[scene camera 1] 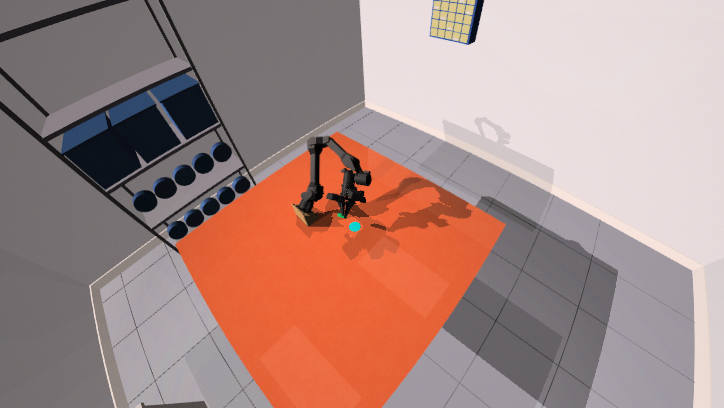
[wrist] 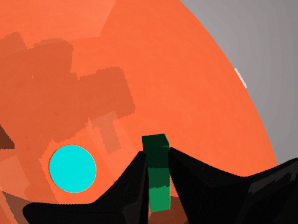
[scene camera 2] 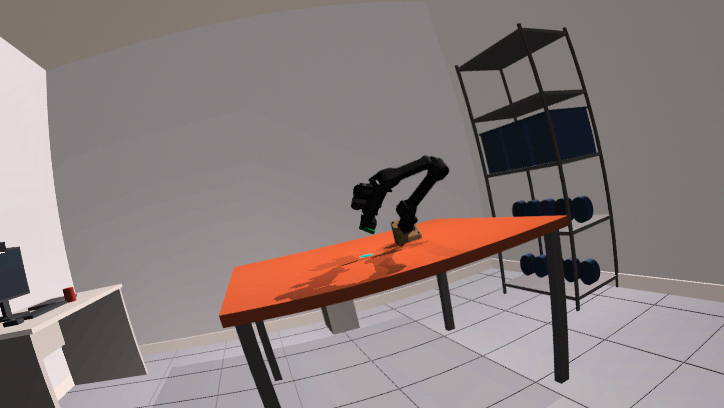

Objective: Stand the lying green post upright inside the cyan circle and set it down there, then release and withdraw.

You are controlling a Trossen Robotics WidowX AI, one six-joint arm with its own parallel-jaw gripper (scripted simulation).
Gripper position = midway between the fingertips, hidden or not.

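A cyan circle [wrist: 72, 168] can be seen, and so can a green post [wrist: 156, 147]. The post is held by the gripper [wrist: 156, 155].
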